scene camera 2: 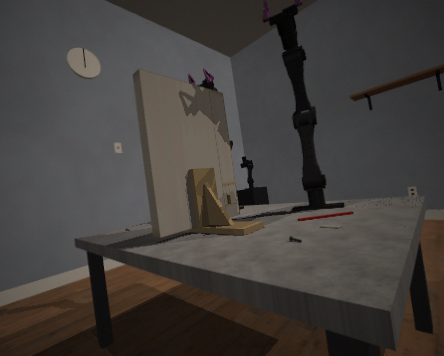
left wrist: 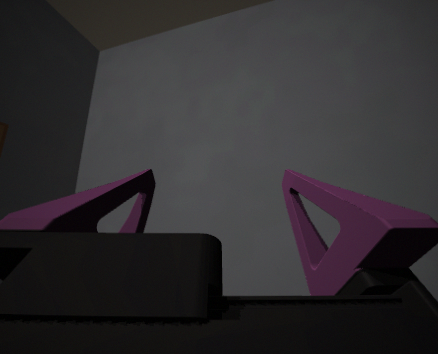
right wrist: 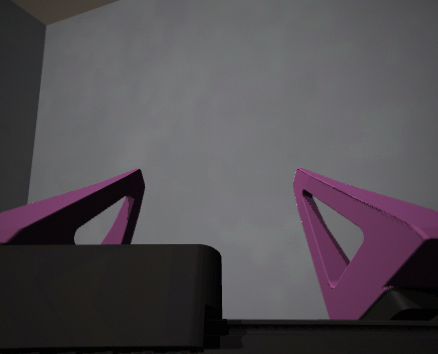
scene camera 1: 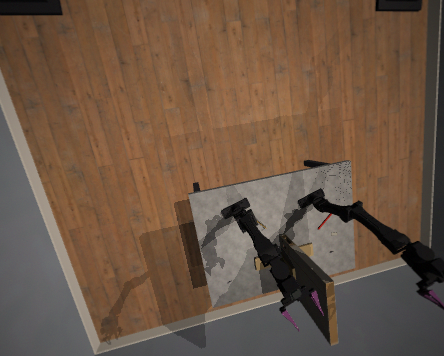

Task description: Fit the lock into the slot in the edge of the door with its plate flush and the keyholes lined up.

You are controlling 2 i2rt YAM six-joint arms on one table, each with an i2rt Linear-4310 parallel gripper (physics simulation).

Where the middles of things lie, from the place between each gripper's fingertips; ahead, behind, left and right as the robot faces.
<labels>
My left hand is 54 cm above the door [scene camera 2: 183, 126], 30 cm to the left of it and 24 cm short of it. Also, from my left hand: wooden bracket [scene camera 2: 211, 216] 72 cm below, 30 cm to the right, 24 cm ahead.
Right now the door is 52 cm below my right hand, 28 cm to the left of it and 28 cm ahead of it. Also, from my right hand: wooden bracket 70 cm below, 28 cm to the left, 28 cm ahead.
</labels>
